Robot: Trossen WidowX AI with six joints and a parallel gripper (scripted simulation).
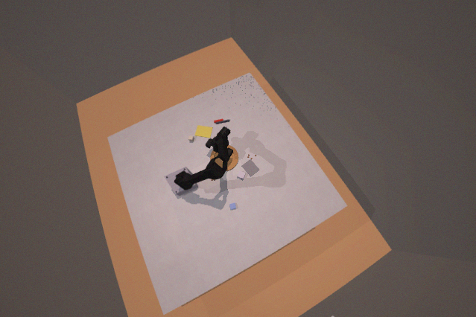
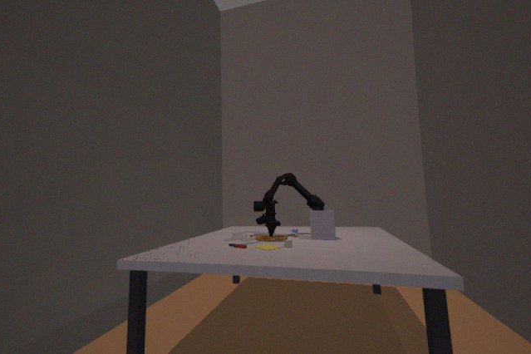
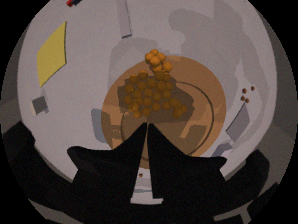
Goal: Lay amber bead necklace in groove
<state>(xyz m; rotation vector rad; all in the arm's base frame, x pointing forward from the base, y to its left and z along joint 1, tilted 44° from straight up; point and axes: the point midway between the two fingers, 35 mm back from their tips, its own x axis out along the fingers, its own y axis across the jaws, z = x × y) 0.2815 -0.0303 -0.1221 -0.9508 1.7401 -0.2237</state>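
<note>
My gripper tip is now 1 cm short of the round bead board, 4 cm to the left of it and 1 cm above it. From my gripper tip the other things lie so: thin grey bar (11 cm ahead, 13 cm to the left, 2 cm below); then yellow pad (2 cm behind, 23 cm to the left, 2 cm below); then grey square plate (12 cm ahead, 20 cm to the right, 2 cm below).
</note>
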